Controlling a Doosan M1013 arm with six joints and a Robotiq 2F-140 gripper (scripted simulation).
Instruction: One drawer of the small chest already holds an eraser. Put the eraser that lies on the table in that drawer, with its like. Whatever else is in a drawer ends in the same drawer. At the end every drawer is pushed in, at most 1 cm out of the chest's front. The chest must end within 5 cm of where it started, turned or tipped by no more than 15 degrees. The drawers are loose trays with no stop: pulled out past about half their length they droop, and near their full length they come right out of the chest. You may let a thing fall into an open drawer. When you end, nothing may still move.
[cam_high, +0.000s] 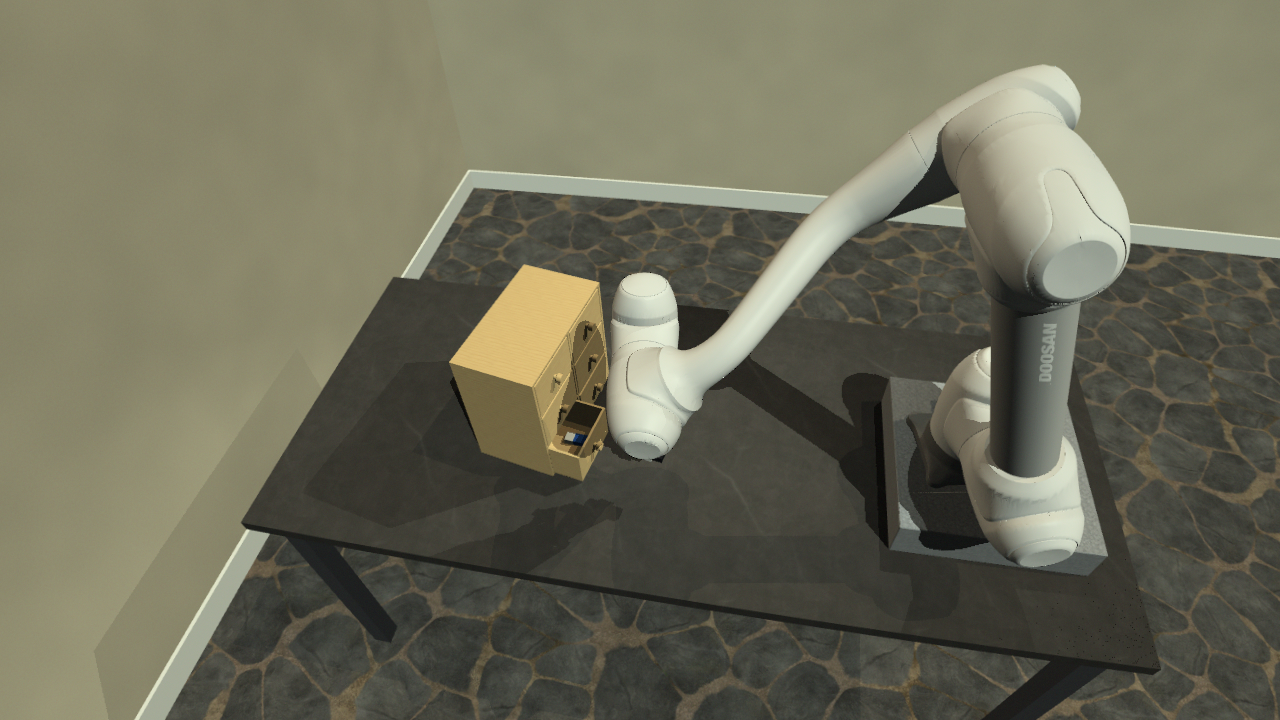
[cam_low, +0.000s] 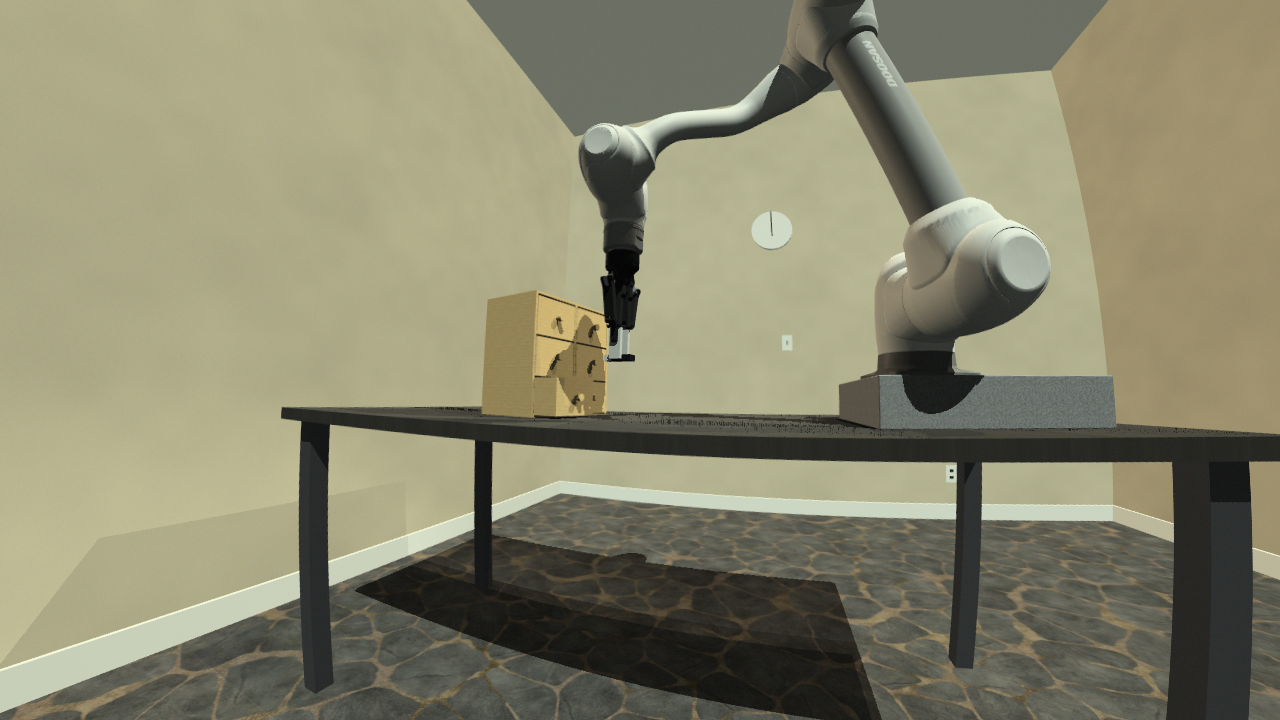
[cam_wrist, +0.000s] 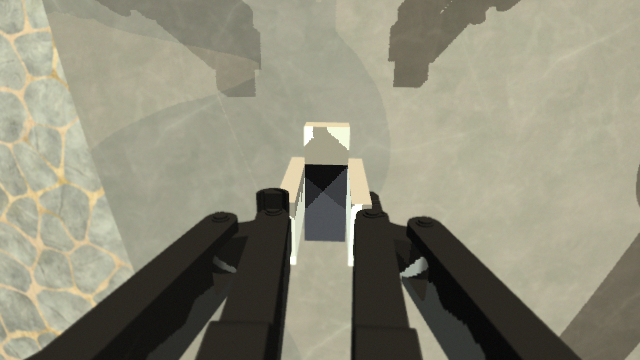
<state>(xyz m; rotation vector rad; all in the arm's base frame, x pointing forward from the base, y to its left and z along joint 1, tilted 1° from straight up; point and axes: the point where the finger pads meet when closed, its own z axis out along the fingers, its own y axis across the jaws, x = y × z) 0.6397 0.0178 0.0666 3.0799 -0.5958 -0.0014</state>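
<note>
Now: hand 16 cm short of the blue eraser, 15 cm above it and 12 cm to the left of it.
</note>
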